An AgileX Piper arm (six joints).
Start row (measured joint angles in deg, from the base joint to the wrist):
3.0 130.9 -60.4 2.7 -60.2 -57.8
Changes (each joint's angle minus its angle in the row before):
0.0 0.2 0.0 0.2 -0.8 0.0
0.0 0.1 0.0 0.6 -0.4 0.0
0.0 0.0 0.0 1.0 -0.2 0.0
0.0 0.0 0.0 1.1 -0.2 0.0
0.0 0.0 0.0 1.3 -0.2 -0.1
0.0 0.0 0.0 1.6 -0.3 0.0
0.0 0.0 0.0 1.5 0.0 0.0
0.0 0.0 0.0 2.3 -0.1 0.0
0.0 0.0 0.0 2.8 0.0 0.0
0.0 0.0 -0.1 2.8 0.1 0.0
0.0 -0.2 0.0 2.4 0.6 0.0
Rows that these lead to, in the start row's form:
3.0 131.1 -60.4 2.9 -61.0 -57.8
3.0 131.2 -60.4 3.5 -61.4 -57.8
3.0 131.2 -60.4 4.5 -61.6 -57.8
3.0 131.2 -60.4 5.6 -61.8 -57.8
3.0 131.2 -60.4 6.9 -62.0 -57.9
3.0 131.2 -60.4 8.5 -62.3 -57.9
3.0 131.2 -60.4 10.0 -62.3 -57.9
3.0 131.2 -60.4 12.3 -62.4 -57.9
3.0 131.2 -60.4 15.1 -62.4 -57.9
3.0 131.2 -60.5 17.9 -62.3 -57.9
3.0 131.0 -60.5 20.3 -61.7 -57.9

